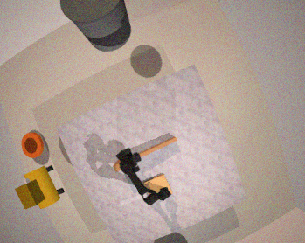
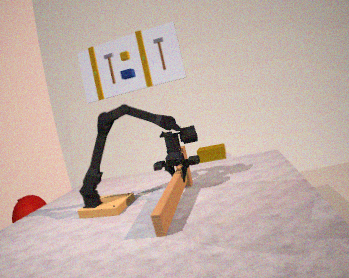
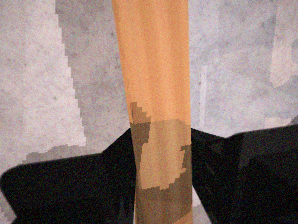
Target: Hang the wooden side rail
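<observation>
My gripper tip is now 100 mm to the right of the wooden headboard post, 40 mm below it and 10 mm past it.
</observation>
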